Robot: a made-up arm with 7 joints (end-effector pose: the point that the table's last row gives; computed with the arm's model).
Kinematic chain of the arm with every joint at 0, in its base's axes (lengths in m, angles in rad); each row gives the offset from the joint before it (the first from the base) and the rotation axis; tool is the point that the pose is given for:
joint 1: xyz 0 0 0.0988 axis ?
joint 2: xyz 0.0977 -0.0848 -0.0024 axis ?
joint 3: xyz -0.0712 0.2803 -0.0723 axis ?
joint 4: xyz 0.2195 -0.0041 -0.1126 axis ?
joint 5: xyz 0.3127 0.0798 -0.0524 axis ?
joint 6: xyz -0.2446 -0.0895 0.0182 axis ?
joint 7: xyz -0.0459 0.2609 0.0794 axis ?
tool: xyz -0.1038 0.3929 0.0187
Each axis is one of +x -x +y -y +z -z.
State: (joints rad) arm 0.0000 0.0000 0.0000 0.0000 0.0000 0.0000 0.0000
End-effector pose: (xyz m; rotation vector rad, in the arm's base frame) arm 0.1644 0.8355 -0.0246 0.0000 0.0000 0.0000
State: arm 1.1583 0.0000 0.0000 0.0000 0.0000 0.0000 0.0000
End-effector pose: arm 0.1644 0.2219 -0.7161 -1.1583 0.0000 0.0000
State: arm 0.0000 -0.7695 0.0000 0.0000 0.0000 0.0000 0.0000
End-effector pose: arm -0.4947 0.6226 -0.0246 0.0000 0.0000 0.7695
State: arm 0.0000 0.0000 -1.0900 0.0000 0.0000 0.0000 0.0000
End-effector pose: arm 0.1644 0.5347 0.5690 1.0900 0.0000 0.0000
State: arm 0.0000 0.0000 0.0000 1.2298 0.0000 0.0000 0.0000
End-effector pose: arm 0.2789 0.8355 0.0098 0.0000 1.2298 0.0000
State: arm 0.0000 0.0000 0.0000 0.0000 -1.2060 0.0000 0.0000
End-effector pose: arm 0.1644 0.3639 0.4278 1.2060 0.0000 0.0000
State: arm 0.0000 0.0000 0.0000 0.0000 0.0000 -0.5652 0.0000
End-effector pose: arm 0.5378 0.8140 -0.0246 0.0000 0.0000 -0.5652
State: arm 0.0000 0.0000 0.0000 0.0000 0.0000 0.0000 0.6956
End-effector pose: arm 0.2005 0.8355 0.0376 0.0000 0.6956 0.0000
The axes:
joint 1: -x
joint 2: -z
joint 3: -x
joint 4: +y
joint 5: -x
joint 6: +z
joint 7: +y

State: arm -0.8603 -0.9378 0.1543 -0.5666 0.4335 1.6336 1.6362
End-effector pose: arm -0.3782 0.0673 -0.3417 -1.5029 -0.1053 0.7874
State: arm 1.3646 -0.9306 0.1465 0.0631 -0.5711 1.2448 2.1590
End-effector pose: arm -0.4493 -0.0289 0.2501 1.7787 -1.8859 -0.5569
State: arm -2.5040 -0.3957 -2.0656 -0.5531 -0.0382 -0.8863 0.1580
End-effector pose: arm 0.6271 -0.1311 -0.1345 -1.3792 -0.9089 -0.7028
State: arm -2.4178 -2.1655 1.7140 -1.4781 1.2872 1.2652 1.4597
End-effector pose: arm 0.3710 -0.0434 0.4899 0.8847 -0.1533 -1.9960
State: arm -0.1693 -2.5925 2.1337 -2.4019 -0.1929 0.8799 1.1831
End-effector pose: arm -0.0214 0.4257 0.1471 0.0097 2.1635 -0.0548
